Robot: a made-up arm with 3 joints. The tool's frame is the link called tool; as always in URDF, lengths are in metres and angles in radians. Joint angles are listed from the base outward. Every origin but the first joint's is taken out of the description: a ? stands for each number. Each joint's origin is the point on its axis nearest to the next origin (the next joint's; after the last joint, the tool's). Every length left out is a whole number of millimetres.
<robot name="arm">
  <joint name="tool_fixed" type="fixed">
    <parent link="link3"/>
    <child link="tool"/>
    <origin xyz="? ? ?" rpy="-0.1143 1.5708 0"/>
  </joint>
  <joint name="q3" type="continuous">
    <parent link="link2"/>
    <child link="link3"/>
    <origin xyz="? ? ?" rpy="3.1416 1.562 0"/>
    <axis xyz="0 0 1"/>
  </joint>
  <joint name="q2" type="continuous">
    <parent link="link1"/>
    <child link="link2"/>
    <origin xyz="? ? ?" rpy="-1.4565 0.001 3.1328"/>
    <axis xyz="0 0 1"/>
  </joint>
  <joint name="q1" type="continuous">
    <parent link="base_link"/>
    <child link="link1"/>
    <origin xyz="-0.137 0.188 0.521" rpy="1.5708 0 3.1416"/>
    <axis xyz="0 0 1"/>
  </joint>
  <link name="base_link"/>
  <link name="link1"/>
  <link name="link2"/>
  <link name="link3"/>
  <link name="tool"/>
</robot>
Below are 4 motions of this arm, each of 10 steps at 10 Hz.
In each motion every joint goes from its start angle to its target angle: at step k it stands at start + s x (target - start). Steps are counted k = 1, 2, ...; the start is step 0. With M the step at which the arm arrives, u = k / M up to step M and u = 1 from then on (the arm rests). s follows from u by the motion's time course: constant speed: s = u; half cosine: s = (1 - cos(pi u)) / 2; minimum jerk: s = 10 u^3 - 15 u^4 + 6 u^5.
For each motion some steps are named. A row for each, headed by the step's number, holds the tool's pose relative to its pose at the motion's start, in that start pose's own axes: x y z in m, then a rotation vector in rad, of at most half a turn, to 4 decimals.
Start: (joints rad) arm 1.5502 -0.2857 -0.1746
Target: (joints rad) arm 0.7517 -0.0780 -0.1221
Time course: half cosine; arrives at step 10
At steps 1, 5, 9, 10:
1: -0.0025 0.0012 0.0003 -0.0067 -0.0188 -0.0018
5: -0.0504 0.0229 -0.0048 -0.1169 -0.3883 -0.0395
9: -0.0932 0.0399 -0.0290 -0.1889 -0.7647 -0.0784
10: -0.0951 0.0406 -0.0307 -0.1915 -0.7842 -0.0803

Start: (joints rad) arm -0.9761 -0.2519 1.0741
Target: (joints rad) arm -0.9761 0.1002 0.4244
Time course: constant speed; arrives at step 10
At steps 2, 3, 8, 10:
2: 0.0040 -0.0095 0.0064 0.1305 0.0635 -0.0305
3: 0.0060 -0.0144 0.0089 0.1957 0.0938 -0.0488
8: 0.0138 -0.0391 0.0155 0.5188 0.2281 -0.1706
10: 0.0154 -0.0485 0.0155 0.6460 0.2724 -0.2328

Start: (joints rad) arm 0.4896 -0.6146 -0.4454
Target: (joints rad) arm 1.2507 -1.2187 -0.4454
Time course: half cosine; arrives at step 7
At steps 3, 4, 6, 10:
3: 0.0362 -0.0414 -0.0111 0.1948 0.2727 0.1189
4: 0.0539 -0.0649 -0.0264 0.3296 0.4079 0.1902
6: 0.0739 -0.0974 -0.0611 0.5644 0.5794 0.2995
10: 0.0759 -0.1016 -0.0672 0.6014 0.6005 0.3153

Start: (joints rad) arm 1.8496 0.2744 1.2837
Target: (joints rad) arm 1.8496 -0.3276 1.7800
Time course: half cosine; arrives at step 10
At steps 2, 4, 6, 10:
2: -0.0031 0.0033 -0.0049 -0.0479 -0.0569 0.0085
4: -0.0098 0.0116 -0.0195 -0.1727 -0.2074 0.0181
6: -0.0141 0.0209 -0.0400 -0.3241 -0.3957 0.0041
10: -0.0127 0.0298 -0.0647 -0.4864 -0.6065 -0.0458

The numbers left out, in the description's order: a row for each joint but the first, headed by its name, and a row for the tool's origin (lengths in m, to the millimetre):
tool: 0.081 0.033 0
q3: -0.064 0.03 0
q2: -0.08 0.048 0

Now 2 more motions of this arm.
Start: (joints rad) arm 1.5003 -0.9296 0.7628
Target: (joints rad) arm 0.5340 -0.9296 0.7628
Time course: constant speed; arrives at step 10
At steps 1, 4, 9, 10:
1: -0.0047 0.0041 0.0047 -0.0770 -0.0447 -0.0376
4: -0.0187 0.0194 0.0152 -0.3079 -0.1789 -0.1504
9: -0.0395 0.0514 0.0197 -0.6927 -0.4025 -0.3384
10: -0.0429 0.0583 0.0186 -0.7697 -0.4472 -0.3760

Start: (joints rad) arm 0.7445 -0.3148 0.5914
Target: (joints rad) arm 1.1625 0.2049 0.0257
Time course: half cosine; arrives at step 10
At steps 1, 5, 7, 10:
1: 0.0015 -0.0008 0.0006 0.0170 0.0163 -0.0044
5: 0.0313 -0.0152 0.0039 0.3205 0.3255 -0.1296
7: 0.0483 -0.0228 -0.0007 0.4770 0.5045 -0.2451
10: 0.0586 -0.0270 -0.0060 0.5698 0.6216 -0.3427

